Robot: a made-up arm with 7 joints. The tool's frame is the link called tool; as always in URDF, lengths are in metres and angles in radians. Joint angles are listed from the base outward.
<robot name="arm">
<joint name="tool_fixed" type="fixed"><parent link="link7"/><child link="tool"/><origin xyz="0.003 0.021 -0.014" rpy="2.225 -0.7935 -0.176"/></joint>
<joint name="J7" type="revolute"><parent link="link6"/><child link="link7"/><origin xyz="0.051 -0.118 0.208" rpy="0 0 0"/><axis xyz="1 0 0"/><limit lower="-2.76" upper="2.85"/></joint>
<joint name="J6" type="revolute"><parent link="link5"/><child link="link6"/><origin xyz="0.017 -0.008 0.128" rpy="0 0 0"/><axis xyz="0 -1 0"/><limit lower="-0.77" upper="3.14"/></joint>
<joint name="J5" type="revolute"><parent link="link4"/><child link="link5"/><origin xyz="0.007 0.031 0.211" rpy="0 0 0"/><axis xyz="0 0 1"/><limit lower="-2.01" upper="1.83"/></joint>
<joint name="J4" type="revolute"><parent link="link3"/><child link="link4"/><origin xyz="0.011 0.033 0.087" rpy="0 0 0"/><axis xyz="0 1 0"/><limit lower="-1.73" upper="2.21"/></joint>
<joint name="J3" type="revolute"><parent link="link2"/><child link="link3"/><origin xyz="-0.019 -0.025 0.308" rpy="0 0 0"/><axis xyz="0 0 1"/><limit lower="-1.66" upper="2.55"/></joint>
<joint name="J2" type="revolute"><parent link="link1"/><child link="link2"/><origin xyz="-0.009 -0.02 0.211" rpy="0 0 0"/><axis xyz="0 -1 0"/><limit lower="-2.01" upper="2.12"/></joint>
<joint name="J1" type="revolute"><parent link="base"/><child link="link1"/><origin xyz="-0.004 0.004 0.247" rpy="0 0 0"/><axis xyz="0 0 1"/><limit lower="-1.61" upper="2.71"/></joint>
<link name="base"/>
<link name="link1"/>
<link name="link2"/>
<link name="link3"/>
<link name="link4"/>
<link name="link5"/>
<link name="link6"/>
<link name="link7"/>
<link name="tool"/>
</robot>
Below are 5 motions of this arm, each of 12 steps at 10 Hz.
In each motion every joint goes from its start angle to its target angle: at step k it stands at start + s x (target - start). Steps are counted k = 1, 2, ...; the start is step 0. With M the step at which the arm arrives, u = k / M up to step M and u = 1 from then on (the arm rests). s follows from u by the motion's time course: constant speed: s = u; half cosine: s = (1 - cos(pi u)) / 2; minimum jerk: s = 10 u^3 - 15 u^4 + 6 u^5.
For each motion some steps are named. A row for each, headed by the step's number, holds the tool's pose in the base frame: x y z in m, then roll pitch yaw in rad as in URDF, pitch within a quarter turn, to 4 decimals.
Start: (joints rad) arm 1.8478 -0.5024 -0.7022 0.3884 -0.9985 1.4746 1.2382
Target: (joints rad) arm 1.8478 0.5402 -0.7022 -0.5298 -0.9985 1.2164 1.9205
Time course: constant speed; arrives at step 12
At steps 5, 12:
5: -0.1957 -0.0494 1.2934 -1.4544 -0.7892 -1.1028
12: -0.1635 -0.6236 0.9479 -0.7856 0.1577 -0.9433

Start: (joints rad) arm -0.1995 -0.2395 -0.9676 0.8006 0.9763 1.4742 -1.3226
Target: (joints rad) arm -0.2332 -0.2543 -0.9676 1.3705 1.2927 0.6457 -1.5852
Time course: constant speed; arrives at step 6
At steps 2, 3, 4, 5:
2: 0.1486 -0.5045 1.0022 1.2403 -0.8574 -0.2684
3: 0.1680 -0.5357 0.9465 1.3855 -0.7231 -0.2808
4: 0.1857 -0.5580 0.8848 1.5179 -0.6067 -0.2617
5: 0.2017 -0.5703 0.8191 1.6473 -0.5131 -0.2220

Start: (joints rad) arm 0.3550 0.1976 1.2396 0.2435 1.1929 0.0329 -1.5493
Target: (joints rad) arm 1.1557 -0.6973 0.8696 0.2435 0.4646 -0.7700 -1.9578
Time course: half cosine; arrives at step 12
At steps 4, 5, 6, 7, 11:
4: -0.1002 0.2612 1.3083 0.8335 -0.0346 -2.7594
5: -0.0397 0.3204 1.2833 0.9066 -0.0224 -2.7529
6: 0.0104 0.3946 1.2389 1.0084 -0.0078 -2.7292
7: 0.0425 0.4743 1.1770 1.1318 0.0065 -2.6844
11: 0.0372 0.6698 0.9322 1.5520 0.0068 -2.4483

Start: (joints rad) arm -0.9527 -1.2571 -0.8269 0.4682 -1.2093 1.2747 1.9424
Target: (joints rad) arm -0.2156 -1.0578 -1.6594 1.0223 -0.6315 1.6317 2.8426
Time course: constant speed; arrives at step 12
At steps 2, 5, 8, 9, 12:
2: 0.5798 -0.6489 0.5836 2.4139 -0.8657 -1.8088
5: 0.6205 -0.5838 0.6296 2.7449 -0.7924 -1.9471
8: 0.6428 -0.5114 0.7002 3.0863 -0.6821 -2.0668
9: 0.6455 -0.4850 0.7281 -3.0835 -0.6365 -2.0954
12: 0.6361 -0.3977 0.8200 -2.7469 -0.4788 -2.1314

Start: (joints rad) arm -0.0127 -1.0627 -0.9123 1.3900 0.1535 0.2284 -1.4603
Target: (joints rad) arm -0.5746 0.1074 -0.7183 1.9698 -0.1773 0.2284 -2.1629
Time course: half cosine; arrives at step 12
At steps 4, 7, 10, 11, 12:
4: 0.3620 -0.5678 0.5295 2.5975 1.2370 1.0405
7: 0.1599 -0.5779 0.6196 2.3982 0.9729 0.9203
10: 0.0149 -0.5363 0.6623 2.2045 0.8275 0.8821
11: -0.0064 -0.5260 0.6673 2.1697 0.8118 0.8794
12: -0.0134 -0.5223 0.6689 2.1577 0.8071 0.8787

